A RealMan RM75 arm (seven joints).
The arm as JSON. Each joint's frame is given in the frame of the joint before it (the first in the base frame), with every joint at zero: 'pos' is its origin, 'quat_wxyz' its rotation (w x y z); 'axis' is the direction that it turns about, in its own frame. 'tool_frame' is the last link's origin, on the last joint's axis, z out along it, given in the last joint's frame.
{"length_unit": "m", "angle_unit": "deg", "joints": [
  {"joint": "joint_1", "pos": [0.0, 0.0, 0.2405], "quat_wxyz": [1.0, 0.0, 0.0, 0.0], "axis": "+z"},
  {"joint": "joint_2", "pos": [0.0, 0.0, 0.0], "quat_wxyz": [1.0, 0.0, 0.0, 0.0], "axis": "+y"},
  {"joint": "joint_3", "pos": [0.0, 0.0, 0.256], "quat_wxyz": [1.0, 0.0, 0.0, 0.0], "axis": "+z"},
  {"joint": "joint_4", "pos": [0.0, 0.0, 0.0], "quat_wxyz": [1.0, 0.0, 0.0, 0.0], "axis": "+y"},
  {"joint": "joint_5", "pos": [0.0, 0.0, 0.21], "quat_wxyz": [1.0, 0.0, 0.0, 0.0], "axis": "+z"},
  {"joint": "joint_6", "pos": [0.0, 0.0, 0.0], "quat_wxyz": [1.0, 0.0, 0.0, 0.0], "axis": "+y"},
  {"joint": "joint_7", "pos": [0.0, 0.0, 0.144], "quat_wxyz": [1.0, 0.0, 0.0, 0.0], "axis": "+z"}
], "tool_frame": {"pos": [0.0, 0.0, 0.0], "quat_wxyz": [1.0, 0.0, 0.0, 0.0]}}
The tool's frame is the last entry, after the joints.
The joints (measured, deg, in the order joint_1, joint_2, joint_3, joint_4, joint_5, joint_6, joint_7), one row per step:
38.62 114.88 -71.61 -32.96 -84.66 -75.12 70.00
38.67 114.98 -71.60 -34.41 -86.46 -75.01 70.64
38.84 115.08 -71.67 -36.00 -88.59 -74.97 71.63
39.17 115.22 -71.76 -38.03 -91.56 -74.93 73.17
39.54 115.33 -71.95 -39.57 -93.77 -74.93 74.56
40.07 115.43 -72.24 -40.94 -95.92 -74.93 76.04
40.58 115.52 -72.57 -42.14 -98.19 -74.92 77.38
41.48 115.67 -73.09 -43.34 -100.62 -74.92 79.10
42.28 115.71 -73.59 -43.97 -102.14 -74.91 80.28
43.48 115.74 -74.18 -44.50 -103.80 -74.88 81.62
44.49 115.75 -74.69 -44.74 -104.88 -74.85 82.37
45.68 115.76 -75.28 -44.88 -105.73 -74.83 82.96
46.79 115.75 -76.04 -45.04 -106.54 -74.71 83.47
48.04 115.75 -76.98 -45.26 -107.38 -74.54 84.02
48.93 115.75 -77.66 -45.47 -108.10 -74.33 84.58
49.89 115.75 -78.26 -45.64 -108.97 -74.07 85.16
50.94 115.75 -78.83 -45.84 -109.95 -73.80 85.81
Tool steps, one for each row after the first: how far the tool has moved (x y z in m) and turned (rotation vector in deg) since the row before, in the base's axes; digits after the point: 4 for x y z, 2 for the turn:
-0.0023 0.0006 0.0000 -0.11 -1.45 1.04
-0.0030 0.0006 -0.0002 -0.34 -1.72 1.08
-0.0039 0.0010 -0.0004 -0.52 -2.39 1.25
-0.0038 0.0009 -0.0005 -0.48 -1.81 0.88
-0.0042 0.0011 -0.0008 -0.55 -1.83 0.81
-0.0031 0.0008 -0.0012 -0.52 -2.04 0.77
-0.0055 0.0013 -0.0020 -0.72 -2.21 0.88
-0.0044 0.0012 -0.0015 -0.53 -1.53 0.65
-0.0063 0.0020 -0.0019 -0.59 -1.74 0.85
-0.0052 0.0015 -0.0017 -0.42 -1.25 0.86
-0.0065 0.0017 -0.0019 -0.44 -1.12 1.11
-0.0060 0.0014 -0.0021 -0.37 -1.22 1.18
-0.0071 0.0014 -0.0025 -0.38 -1.36 1.41
-0.0050 0.0012 -0.0017 -0.16 -1.07 0.91
-0.0050 0.0015 -0.0015 -0.04 -1.16 0.91
-0.0055 0.0018 -0.0014 0.04 -1.23 0.97

